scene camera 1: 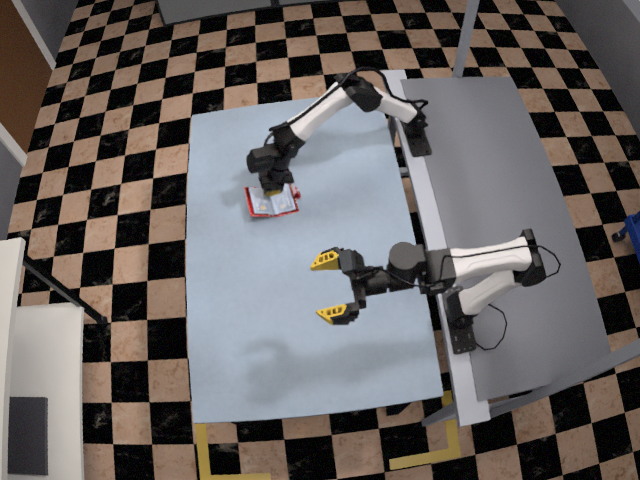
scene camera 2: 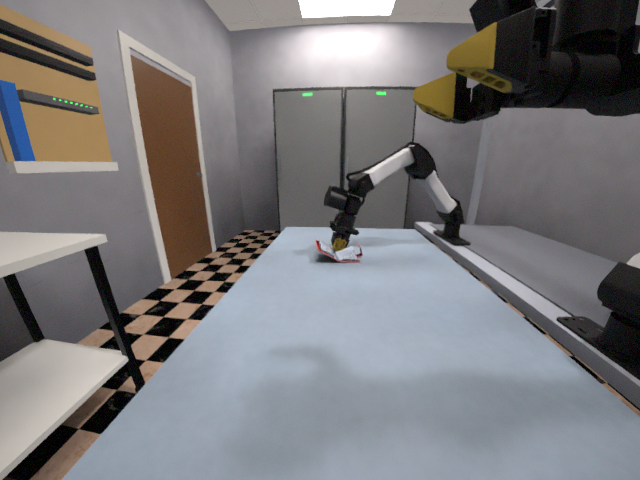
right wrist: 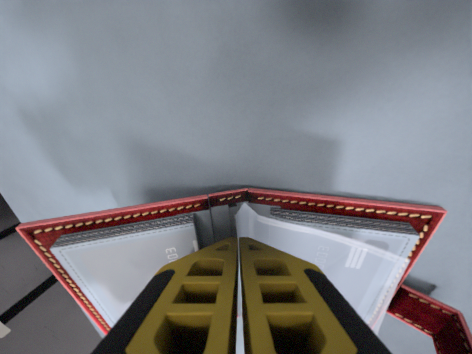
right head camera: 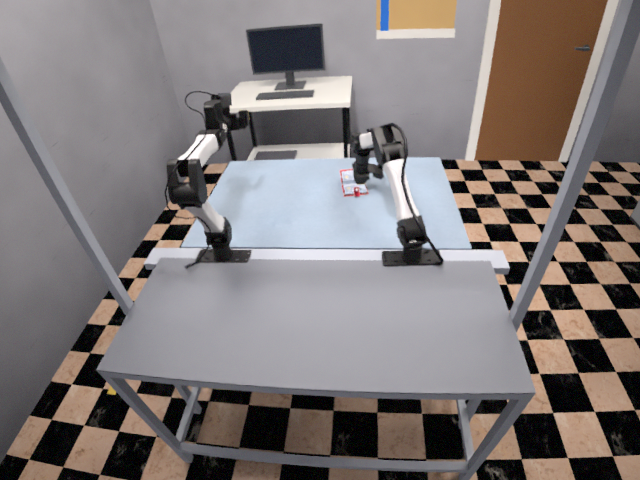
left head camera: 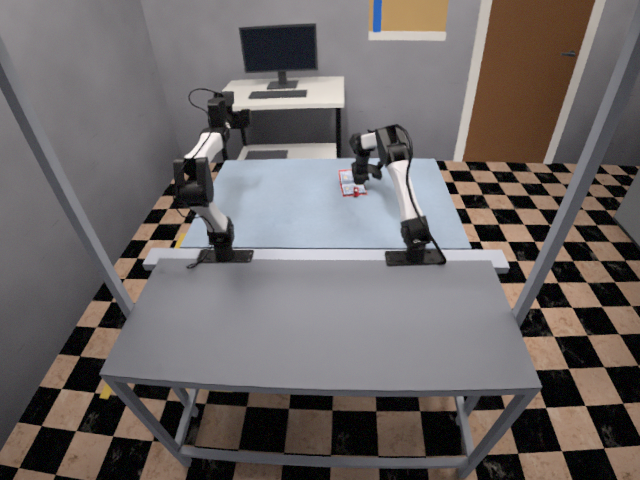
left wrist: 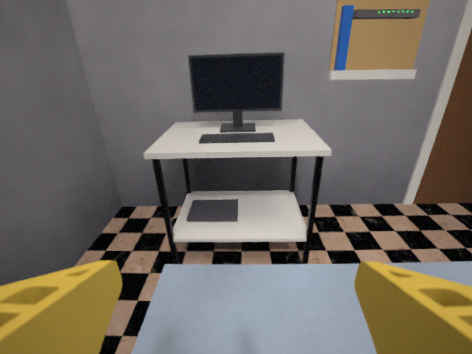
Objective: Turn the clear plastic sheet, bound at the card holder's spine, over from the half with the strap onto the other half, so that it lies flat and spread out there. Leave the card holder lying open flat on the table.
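Observation:
The red card holder lies open; its halves slope up from the spine in a shallow V, and a shadow shows beside it. Its strap is at the right in the right wrist view. The clear plastic sheet spreads over the strap half, its spine-side part drawn up to the fingertips. My right gripper is shut on the sheet near the spine; the fingers hide part of both halves. My left gripper is open, empty and high above the table.
The light blue table top carries the holder. The grey bench stands behind the arm bases. A white desk with a monitor and keyboard stands beyond the table's far edge.

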